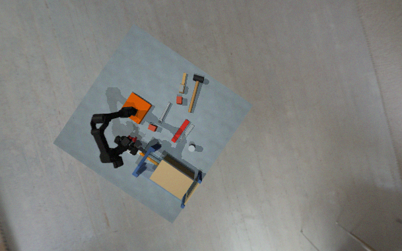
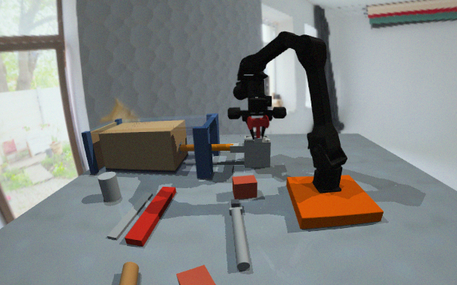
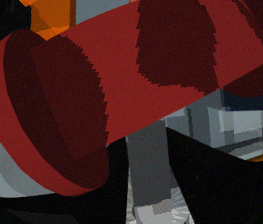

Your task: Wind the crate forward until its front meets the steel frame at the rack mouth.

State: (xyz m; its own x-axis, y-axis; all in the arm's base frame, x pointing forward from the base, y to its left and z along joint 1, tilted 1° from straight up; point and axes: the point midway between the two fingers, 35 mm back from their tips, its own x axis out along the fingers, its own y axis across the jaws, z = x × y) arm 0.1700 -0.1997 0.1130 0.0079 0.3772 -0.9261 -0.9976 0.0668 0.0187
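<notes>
Now: the grey crank handle 10 mm to the right of my gripper tip and 20 mm above it. From my gripper tip the other things lie so: grey winch (20 mm behind, 80 mm to the right, 80 mm below); then red knob (30 mm to the left, 50 mm above); then frame (150 mm ahead, 80 mm to the right).
</notes>
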